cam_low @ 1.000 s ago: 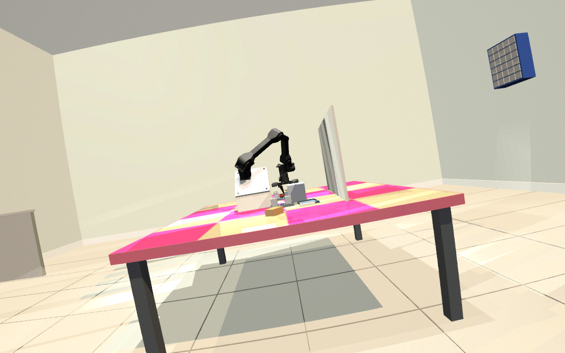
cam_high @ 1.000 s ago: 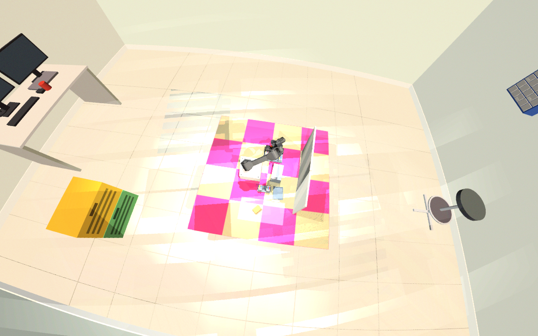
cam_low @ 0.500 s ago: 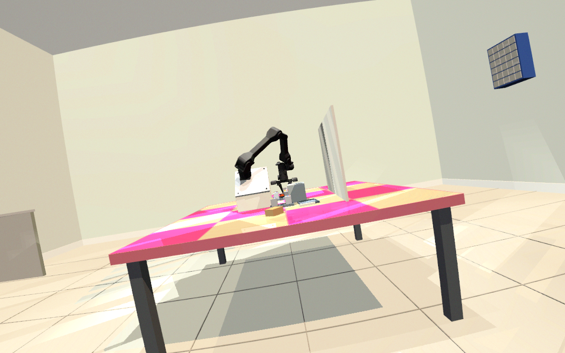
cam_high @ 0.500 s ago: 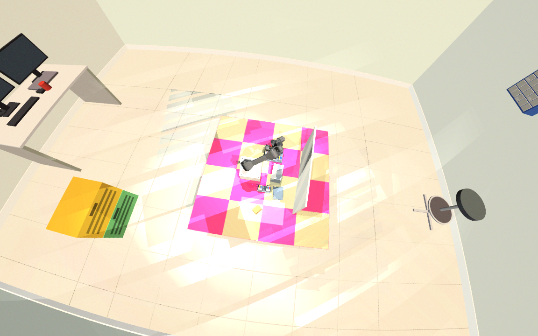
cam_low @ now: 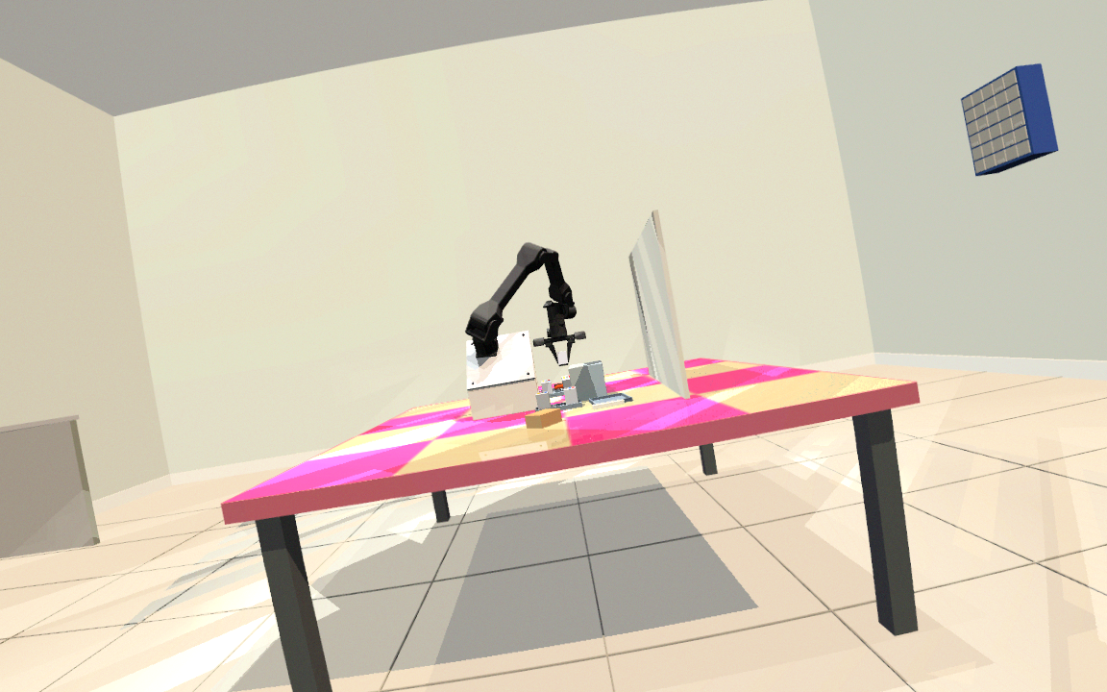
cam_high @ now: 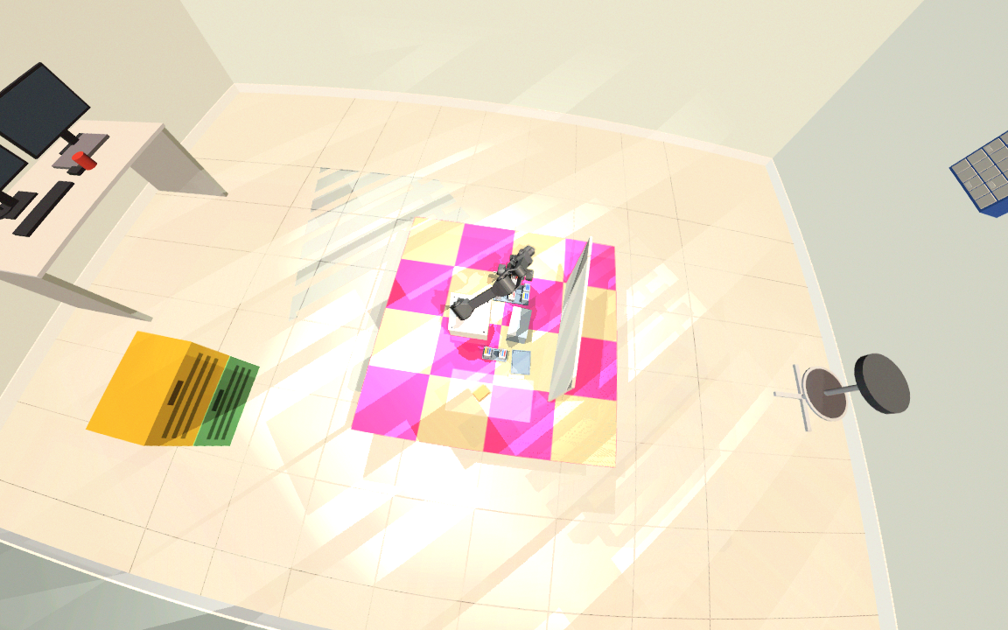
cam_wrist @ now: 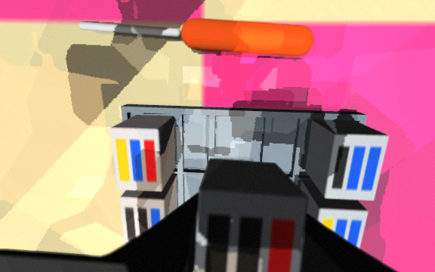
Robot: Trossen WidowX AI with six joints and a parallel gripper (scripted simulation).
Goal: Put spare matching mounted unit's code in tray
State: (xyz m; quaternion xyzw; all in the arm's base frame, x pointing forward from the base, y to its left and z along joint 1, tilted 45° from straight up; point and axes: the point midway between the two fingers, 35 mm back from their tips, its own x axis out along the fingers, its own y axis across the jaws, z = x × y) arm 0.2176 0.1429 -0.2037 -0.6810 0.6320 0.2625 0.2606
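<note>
Now: gripper tip 130 mm short of the pale-blue tray, 410 mm to the left of it and 100 mm above it. From my gripper tip the other things lie so: orange block (40 mm behind, 610 mm to the right, 90 mm below); then upright mirror panel (310 mm ahead, 230 mm to the right, 120 mm above); then grey mounted unit (80 mm ahead, 220 mm to the right, 50 mm below).
</note>
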